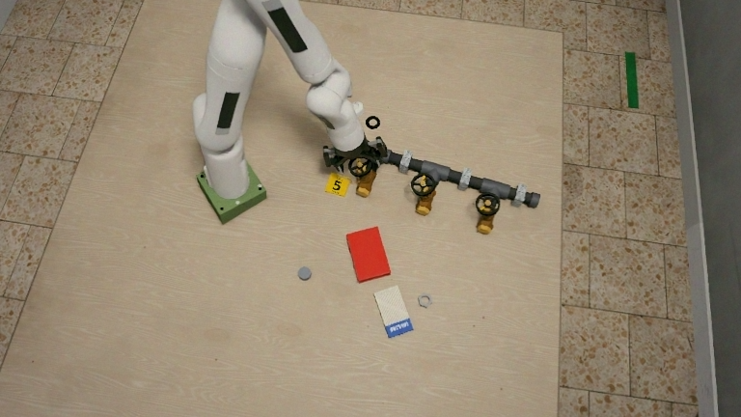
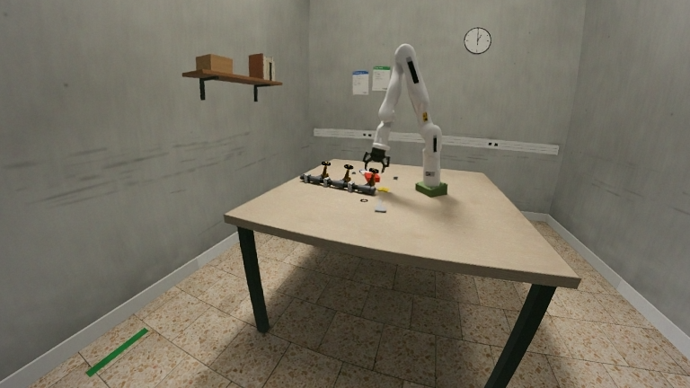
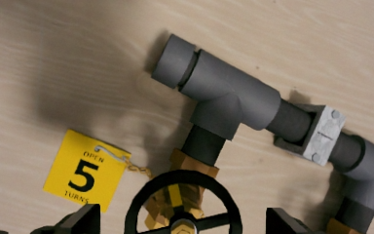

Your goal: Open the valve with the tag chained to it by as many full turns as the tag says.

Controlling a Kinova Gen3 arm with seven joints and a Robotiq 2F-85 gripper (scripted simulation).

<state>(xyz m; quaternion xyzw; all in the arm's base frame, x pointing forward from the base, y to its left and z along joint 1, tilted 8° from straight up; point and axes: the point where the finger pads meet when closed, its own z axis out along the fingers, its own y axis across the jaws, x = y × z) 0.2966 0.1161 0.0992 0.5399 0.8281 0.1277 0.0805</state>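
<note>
Now: hand 11 cm above the yellow tag, 6 cm past it and 1 cm to the left of it. Also, from my hand: blue card 29 cm to the right, 19 cm ahead, 10 cm below; red block 18 cm to the right, 10 cm below, 8 cm ahead; grey disc 27 cm to the right, 10 cm below, 5 cm behind.
</note>
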